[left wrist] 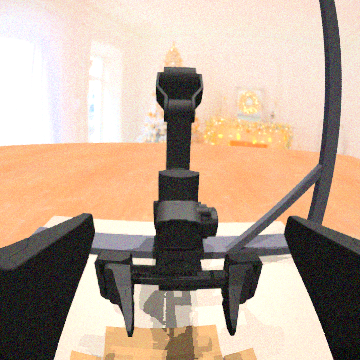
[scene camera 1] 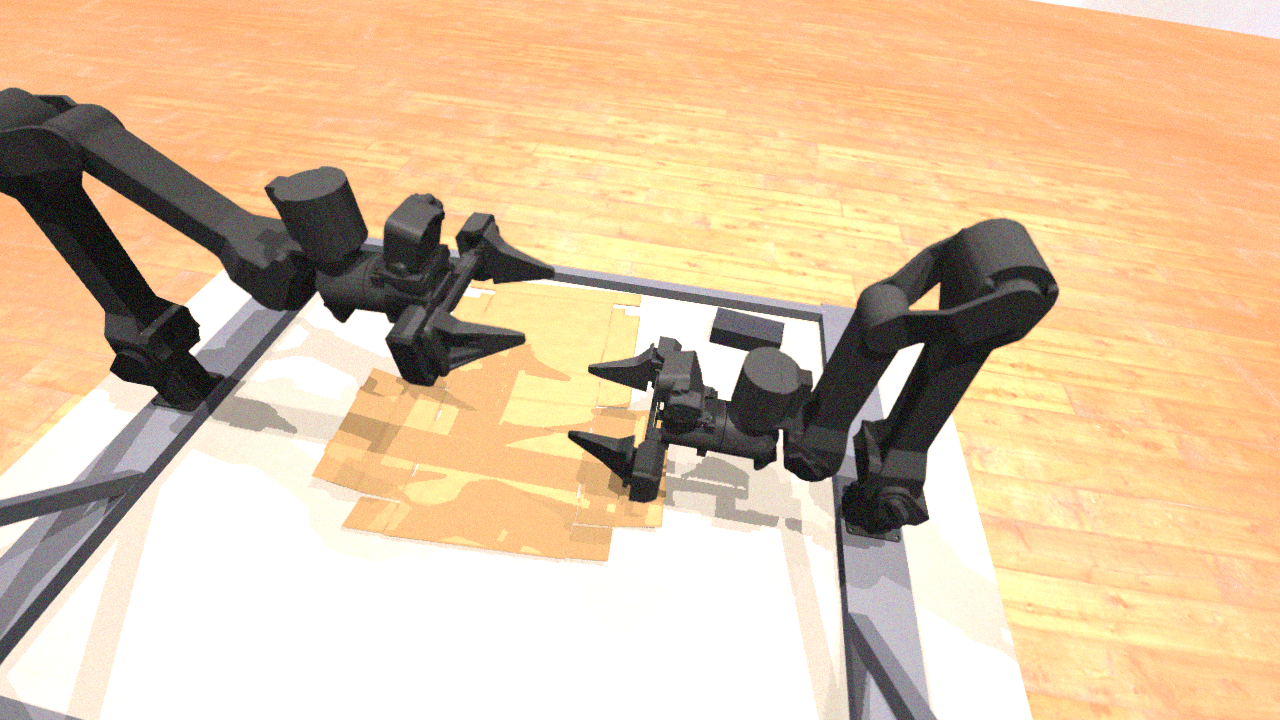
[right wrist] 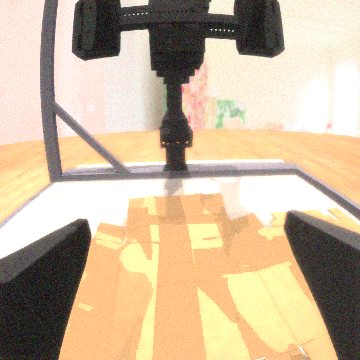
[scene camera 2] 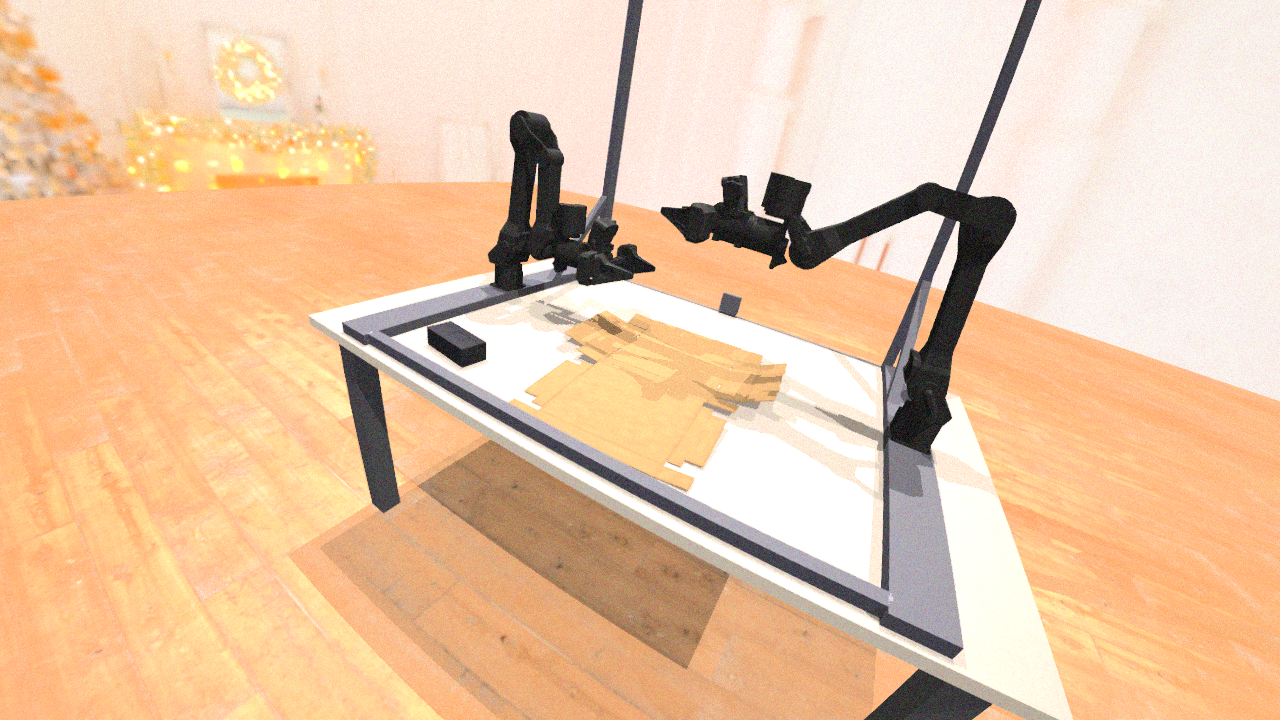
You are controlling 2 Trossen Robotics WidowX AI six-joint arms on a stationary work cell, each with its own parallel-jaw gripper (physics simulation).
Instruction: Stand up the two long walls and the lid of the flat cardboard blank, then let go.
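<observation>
The tan cardboard blank lies flat on the table, its walls, lid and flaps all down. Arm shadows cross it. My left gripper is open and empty, high above the blank, at the upper left of it in scene camera 1. My right gripper is open and empty, lower, above the blank's right side in scene camera 1; its fingers also show in the left wrist view. The arms hide parts of the blank in scene camera 1.
A dark block lies on the white table near the frame corner, beyond my right gripper in scene camera 1. Grey frame bars edge the work area. Upright posts stand at the table's far side in scene camera 2.
</observation>
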